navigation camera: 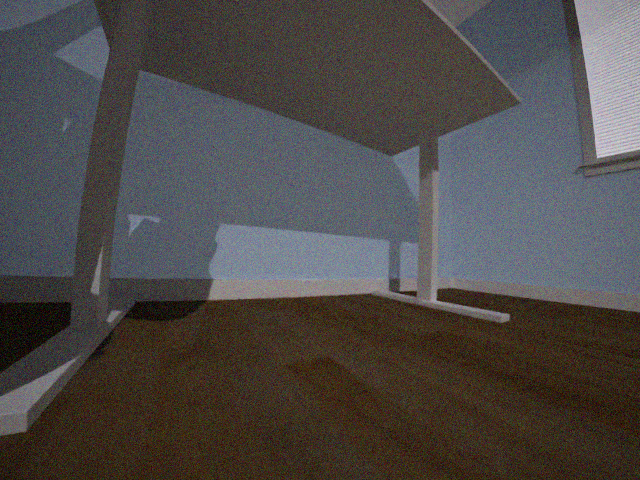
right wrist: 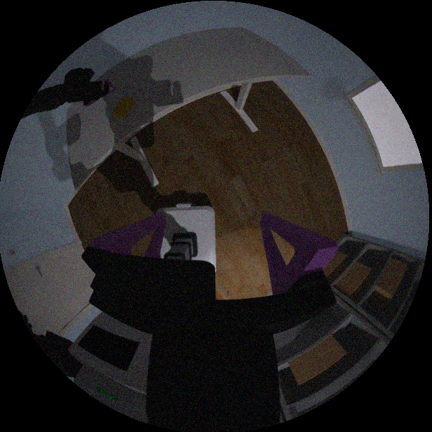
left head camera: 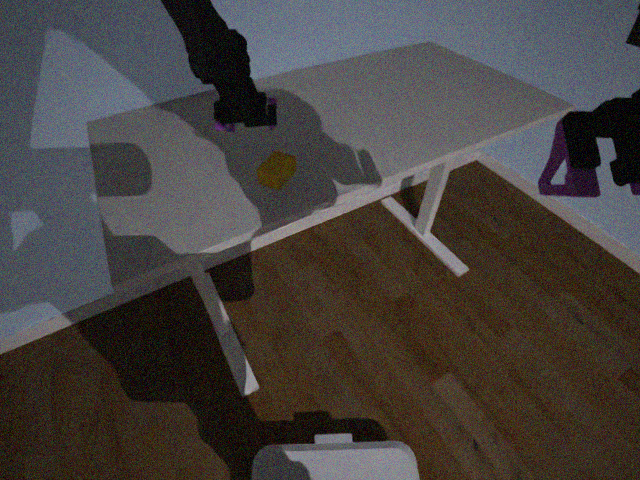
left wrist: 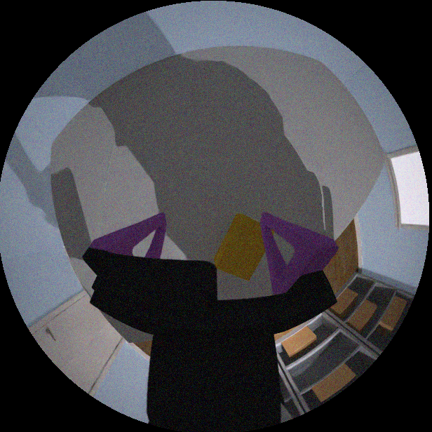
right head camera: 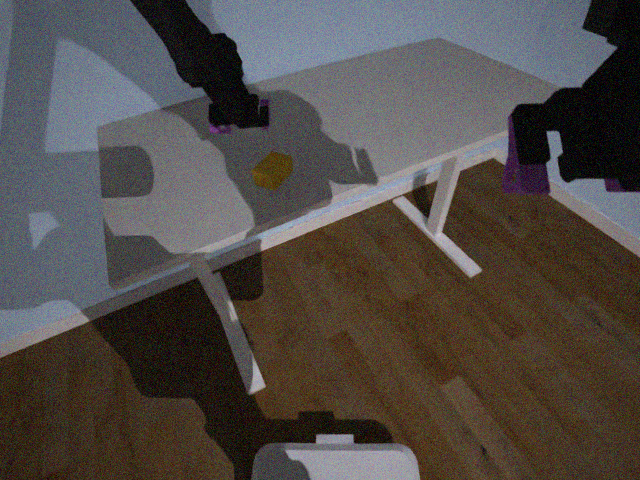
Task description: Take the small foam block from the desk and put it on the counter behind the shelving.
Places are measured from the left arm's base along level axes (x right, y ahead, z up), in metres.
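Pixels of known places: left gripper, fingertip midpoint: (left head camera: 253, 128) (right head camera: 248, 129); right gripper, fingertip midpoint: (left head camera: 586, 188) (right head camera: 555, 185).
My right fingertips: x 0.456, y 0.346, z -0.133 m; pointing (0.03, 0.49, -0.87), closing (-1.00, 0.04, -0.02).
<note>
Ahead of a thing's pixels: the offset from my right fingertips to its middle. "spot": to the spot under its first point. Level surfaces: height alone.
The small yellow foam block @[dx -0.367, dy +0.456, dz -0.304 m] (left head camera: 277, 169) (right head camera: 272, 170) (left wrist: 241, 247) (right wrist: 124, 107) lies on the desk @[dz -0.327 m] (left head camera: 392, 98) (right head camera: 403, 98) (left wrist: 325, 110) (right wrist: 215, 55), in shadow near its front edge. My left gripper (left head camera: 248, 124) (right head camera: 240, 126) (left wrist: 212, 217) is open and empty above the desk, behind the block in the head views. In the left wrist view the block shows between the fingertips, closer to the right-hand finger, which covers a corner of it. My right gripper (right wrist: 212, 217) is open and empty, out to the right of the desk. The counter does not show clearly.
Shelving with brown boxes (left wrist: 299, 341) (right wrist: 317, 359) shows at the lower right of both wrist views. Desk legs @[spot: dx +0.352, dy +1.081, dz -0.960 m] (left head camera: 433, 198) (right head camera: 443, 196) (navigation camera: 428, 222) stand on the wooden floor. The white robot base (left head camera: 361, 462) (right head camera: 361, 462) is in front of the desk. A window (right wrist: 392, 125) (navigation camera: 612, 77) is at the right.
</note>
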